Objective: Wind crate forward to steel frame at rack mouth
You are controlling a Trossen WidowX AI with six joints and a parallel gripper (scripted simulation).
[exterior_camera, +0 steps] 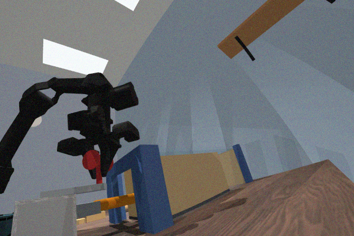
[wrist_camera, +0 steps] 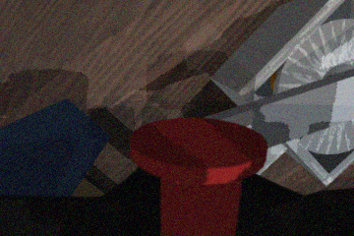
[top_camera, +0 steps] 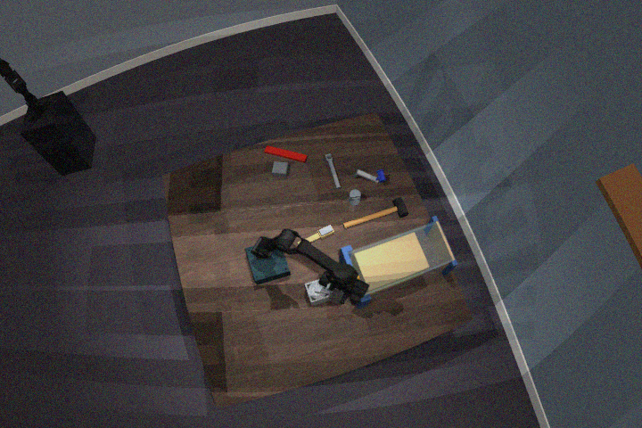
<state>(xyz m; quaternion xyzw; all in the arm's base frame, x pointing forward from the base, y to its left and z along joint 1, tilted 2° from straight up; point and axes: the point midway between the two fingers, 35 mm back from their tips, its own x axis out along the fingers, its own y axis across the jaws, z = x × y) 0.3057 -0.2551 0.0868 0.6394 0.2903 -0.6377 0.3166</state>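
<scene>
The red-knobbed winch handle lies 3 cm behind my gripper tip, 1 cm to the left of it and 1 cm below it. Round my gripper tip: blue steel frame 6 cm ahead, 6 cm to the left, 1 cm below; red knob 2 cm above; grey winch 11 cm behind, 2 cm to the left, 8 cm below.
</scene>
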